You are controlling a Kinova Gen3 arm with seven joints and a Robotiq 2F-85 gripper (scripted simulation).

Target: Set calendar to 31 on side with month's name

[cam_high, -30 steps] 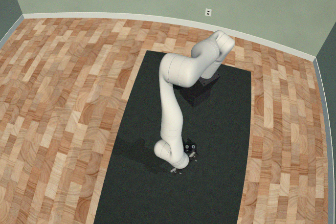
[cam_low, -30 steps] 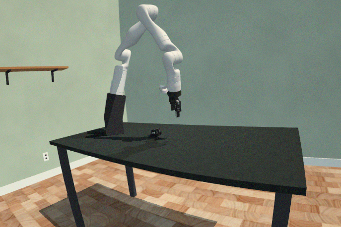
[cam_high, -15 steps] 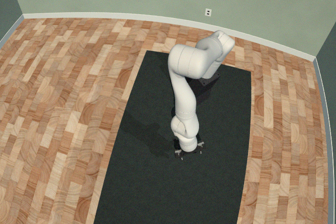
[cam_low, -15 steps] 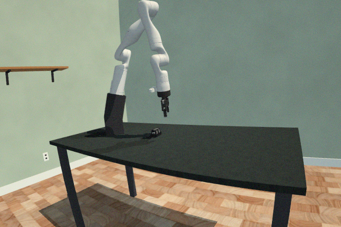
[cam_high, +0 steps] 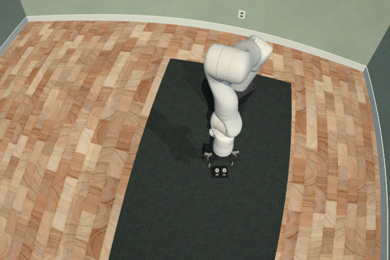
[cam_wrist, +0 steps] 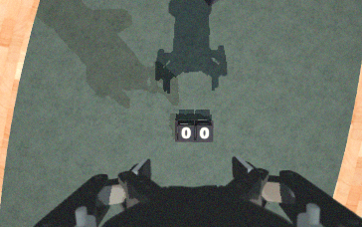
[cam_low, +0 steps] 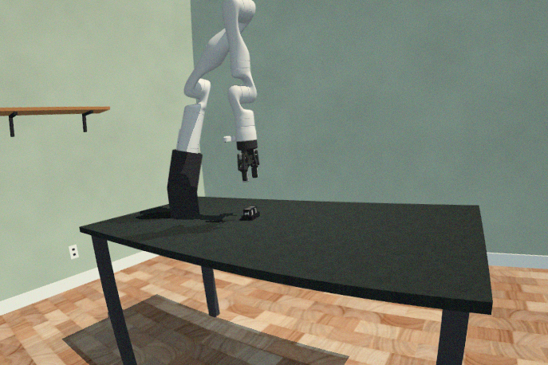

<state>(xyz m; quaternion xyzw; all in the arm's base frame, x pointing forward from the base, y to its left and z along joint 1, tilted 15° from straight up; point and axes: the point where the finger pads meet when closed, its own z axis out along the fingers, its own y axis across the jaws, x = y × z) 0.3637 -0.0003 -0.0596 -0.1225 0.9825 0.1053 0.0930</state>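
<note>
The black calendar tray lies 20 mm behind my hand, 10 mm to the left of it and 150 mm below it.
</note>
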